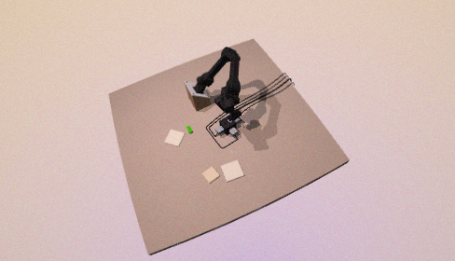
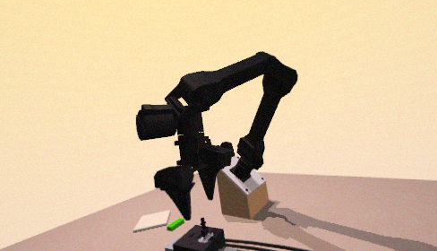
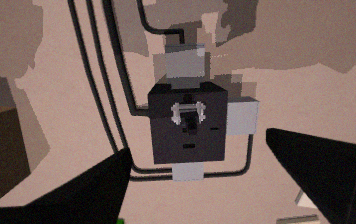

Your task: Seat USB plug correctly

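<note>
Now: the dark USB plug 40 mm below my gripper tip. From my gripper tip the other things lie so: small green piece (130 mm behind, 240 mm to the right, 130 mm below).
</note>
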